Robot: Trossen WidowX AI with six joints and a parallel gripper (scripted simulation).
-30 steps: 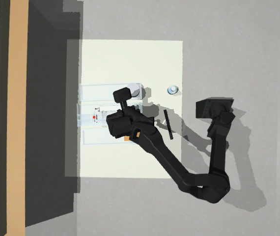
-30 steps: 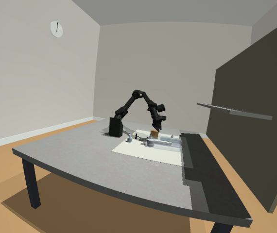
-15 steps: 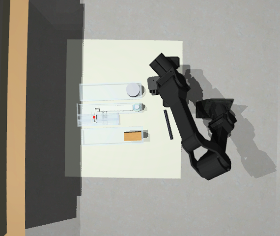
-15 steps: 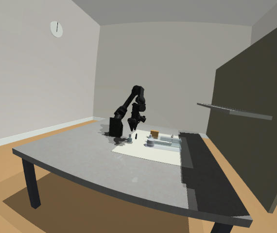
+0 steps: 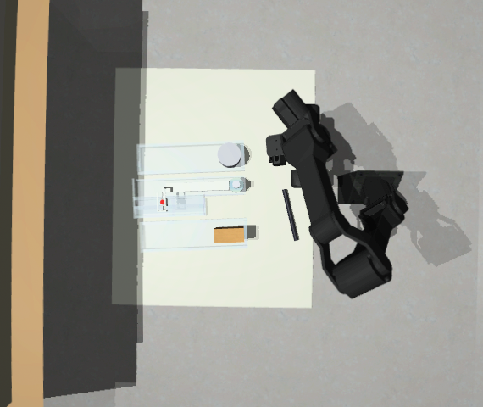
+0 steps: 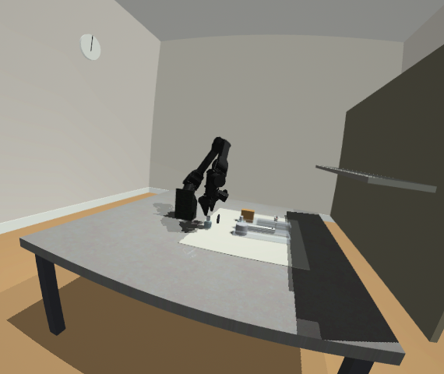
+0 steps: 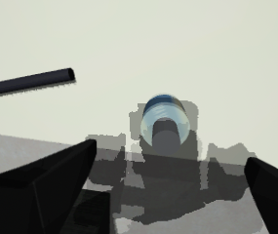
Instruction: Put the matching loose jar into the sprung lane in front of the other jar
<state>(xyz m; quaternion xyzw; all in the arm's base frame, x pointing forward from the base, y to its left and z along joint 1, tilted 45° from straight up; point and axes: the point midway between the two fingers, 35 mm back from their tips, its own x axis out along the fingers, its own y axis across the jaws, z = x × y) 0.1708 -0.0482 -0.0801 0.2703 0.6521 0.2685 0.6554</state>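
Right now the cream mat is 22 cm ahead of my gripper tip, 9 cm to the left of it and 8 cm below it. Round my gripper tip: brown box 17 cm ahead, 21 cm to the left, 4 cm below; then black rod 1 cm ahead, 16 cm to the left, 7 cm below; then white pusher part 26 cm ahead, 12 cm to the left, 3 cm below.
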